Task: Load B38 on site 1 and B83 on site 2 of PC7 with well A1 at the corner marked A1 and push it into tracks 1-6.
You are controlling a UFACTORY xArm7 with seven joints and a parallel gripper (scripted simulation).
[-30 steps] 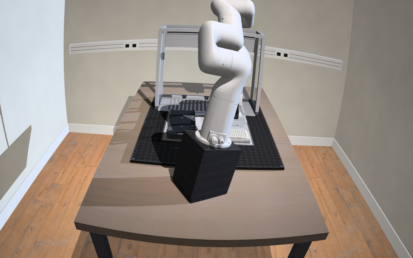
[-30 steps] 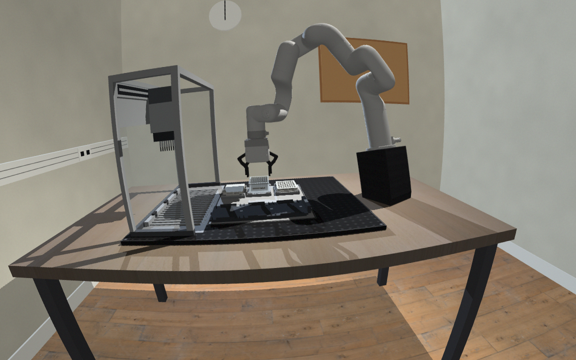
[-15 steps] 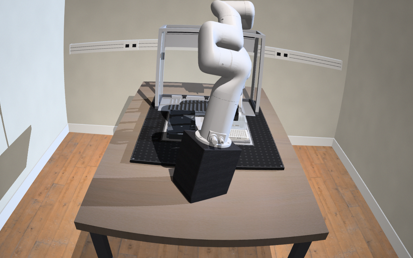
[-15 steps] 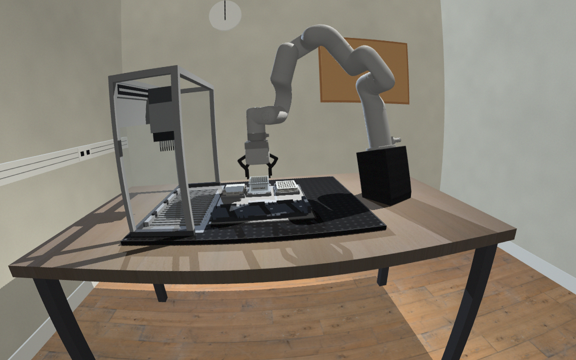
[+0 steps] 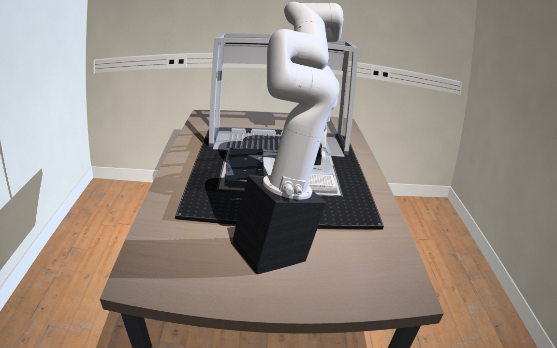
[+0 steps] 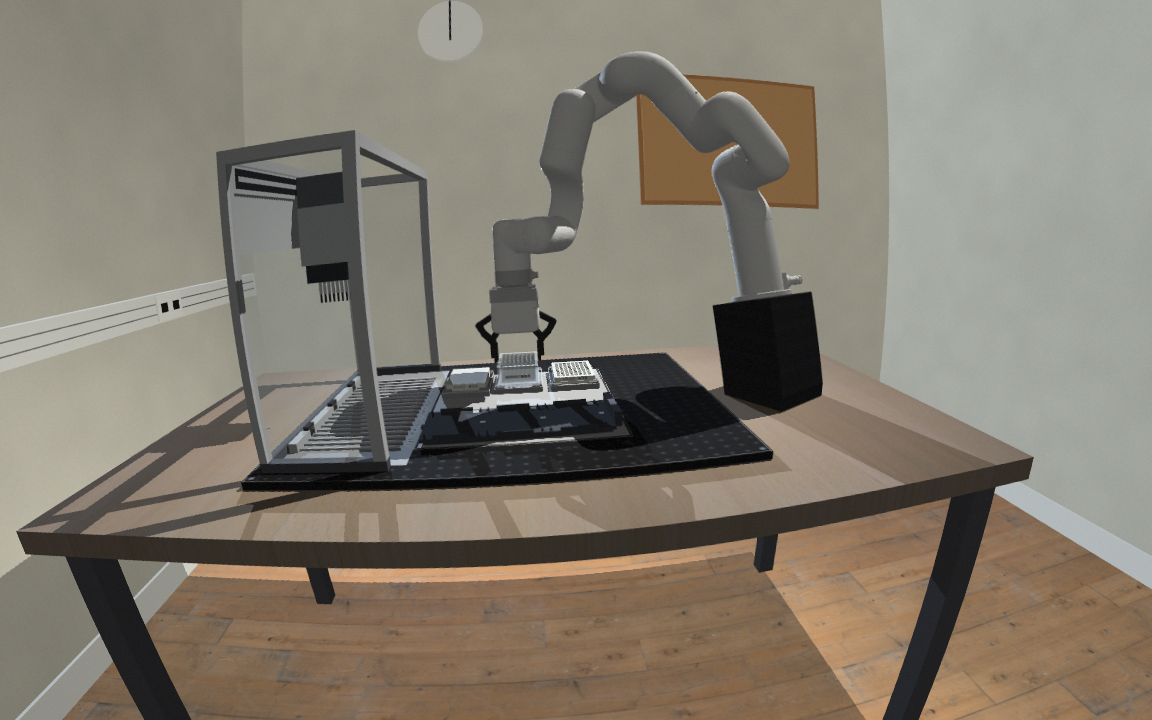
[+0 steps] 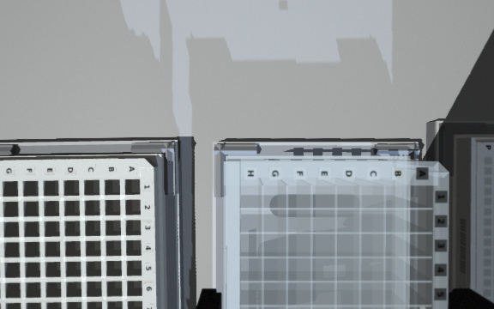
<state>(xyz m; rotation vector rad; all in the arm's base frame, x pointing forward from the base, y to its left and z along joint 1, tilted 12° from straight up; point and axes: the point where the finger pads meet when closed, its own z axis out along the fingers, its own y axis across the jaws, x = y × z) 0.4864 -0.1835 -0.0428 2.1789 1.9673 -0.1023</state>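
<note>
My gripper is now 6 cm above the nest S2. Round my hand: 96-well plate B38 (11 cm behind, 1 cm to the left, 4 cm below); then plate carrier PC7 (3 cm ahead, 25 cm to the left, 4 cm below); then nest S1 (11 cm behind, 1 cm to the left, 6 cm below).
</note>
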